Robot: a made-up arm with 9 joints. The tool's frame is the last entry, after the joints.
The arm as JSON. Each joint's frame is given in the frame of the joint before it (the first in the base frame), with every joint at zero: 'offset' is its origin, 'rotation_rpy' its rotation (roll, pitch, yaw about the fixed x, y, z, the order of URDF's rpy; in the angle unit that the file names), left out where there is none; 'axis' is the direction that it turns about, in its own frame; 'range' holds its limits. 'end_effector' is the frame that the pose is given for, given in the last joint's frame.
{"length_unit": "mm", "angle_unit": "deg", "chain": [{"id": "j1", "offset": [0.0, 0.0, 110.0], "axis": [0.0, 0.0, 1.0], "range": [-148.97, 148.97]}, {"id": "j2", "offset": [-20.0, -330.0, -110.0], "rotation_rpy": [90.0, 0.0, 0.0], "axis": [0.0, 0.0, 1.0], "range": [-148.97, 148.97]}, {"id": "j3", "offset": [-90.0, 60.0, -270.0], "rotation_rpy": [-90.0, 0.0, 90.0], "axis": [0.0, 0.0, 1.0], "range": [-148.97, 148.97]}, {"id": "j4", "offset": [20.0, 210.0, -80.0], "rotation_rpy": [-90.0, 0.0, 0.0], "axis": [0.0, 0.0, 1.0], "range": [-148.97, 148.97]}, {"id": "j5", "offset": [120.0, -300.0, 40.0], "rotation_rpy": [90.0, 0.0, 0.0], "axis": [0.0, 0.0, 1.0], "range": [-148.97, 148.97]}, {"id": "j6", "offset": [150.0, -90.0, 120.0], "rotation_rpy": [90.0, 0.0, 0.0], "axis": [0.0, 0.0, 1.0], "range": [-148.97, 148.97]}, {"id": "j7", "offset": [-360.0, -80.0, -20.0], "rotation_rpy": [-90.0, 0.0, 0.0], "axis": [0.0, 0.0, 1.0], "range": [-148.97, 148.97]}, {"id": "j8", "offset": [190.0, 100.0, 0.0], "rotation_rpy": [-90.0, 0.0, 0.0], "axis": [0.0, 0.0, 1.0], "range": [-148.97, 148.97]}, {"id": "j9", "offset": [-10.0, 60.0, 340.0], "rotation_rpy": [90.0, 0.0, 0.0], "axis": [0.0, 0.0, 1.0], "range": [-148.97, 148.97]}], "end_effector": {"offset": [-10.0, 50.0, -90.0], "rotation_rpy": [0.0, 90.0, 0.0]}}
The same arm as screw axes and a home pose.
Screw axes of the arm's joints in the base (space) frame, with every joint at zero. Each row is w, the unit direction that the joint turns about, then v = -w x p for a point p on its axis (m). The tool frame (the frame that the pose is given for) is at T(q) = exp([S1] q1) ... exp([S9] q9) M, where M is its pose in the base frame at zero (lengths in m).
S1: w 0 0 1 v 0 0 0
S2: w 0 -1 0 v 0 0 0.02
S3: w -1 0 0 v 0 -0.06 -0.06
S4: w 0 1 0 v -0.08 0 -0.03
S5: w -1 0 0 v 0 -0.2 0.19
S6: w 0 -1 0 v 0.35 0 0.45
S7: w -1 0 0 v 0 0.01 0.12
S8: w 0 1 0 v -0.18 0 -0.37
S9: w -1 0 0 v 0 -0.17 0.56
M: xyz -0.22 0.61 0.16 (m) quaternion w x y z 1 0 0 0
Joint limits (rad, base to tool): -2.6..2.6 -2.6..2.6 -2.6..2.6 -2.6..2.6 -2.6..2.6 -2.6..2.6 -2.6..2.6 -2.6..2.6 -2.6..2.6

